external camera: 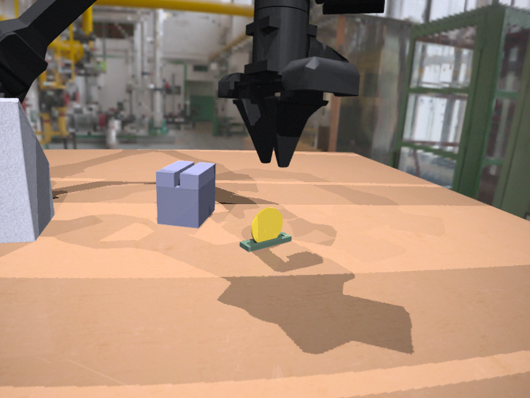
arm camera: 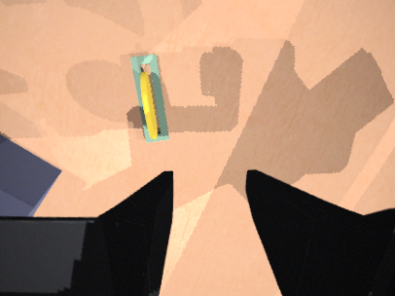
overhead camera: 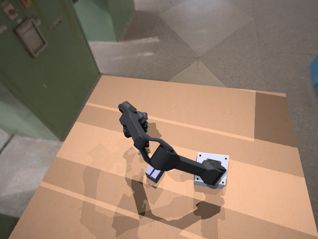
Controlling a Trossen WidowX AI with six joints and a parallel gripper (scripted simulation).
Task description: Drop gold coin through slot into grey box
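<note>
The gold coin is 30 mm to the left of my gripper tip and 80 mm below it.
</note>
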